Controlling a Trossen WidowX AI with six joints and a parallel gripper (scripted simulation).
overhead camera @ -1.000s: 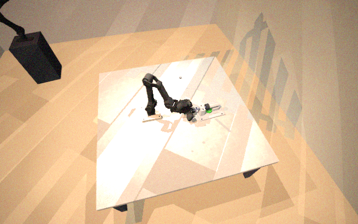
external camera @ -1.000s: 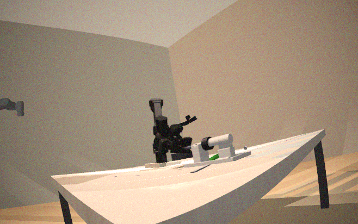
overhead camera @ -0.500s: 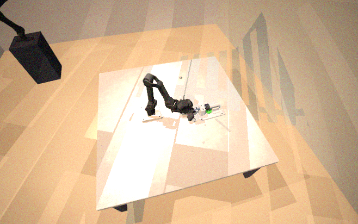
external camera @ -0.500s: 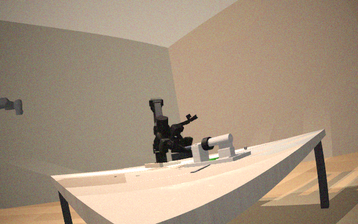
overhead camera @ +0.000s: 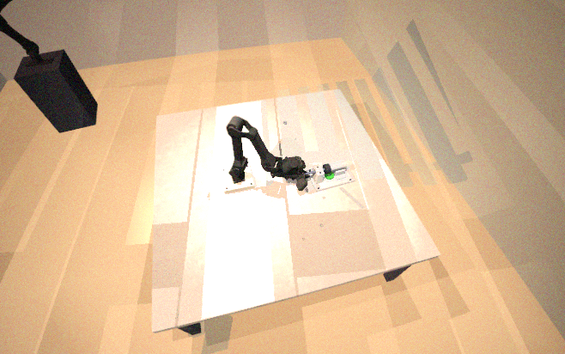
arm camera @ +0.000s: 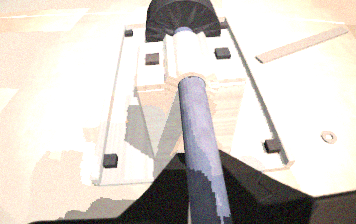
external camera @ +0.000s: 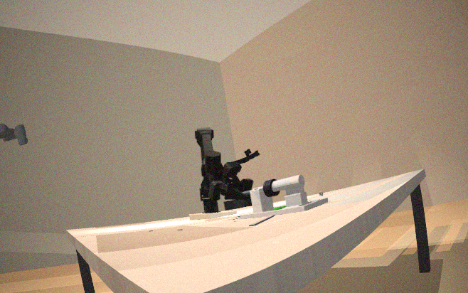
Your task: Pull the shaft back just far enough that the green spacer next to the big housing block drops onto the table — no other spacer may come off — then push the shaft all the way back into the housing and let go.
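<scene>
The black spacer lies 90 mm ahead of my gripper tip and 20 mm above it. Round my gripper tip: thin flat strip: 180 mm ahead, 170 mm to the right, 60 mm below; then pale blue-grey shaft: 40 mm ahead, 20 mm above; then green spacer: 120 mm ahead, 50 mm below.
</scene>
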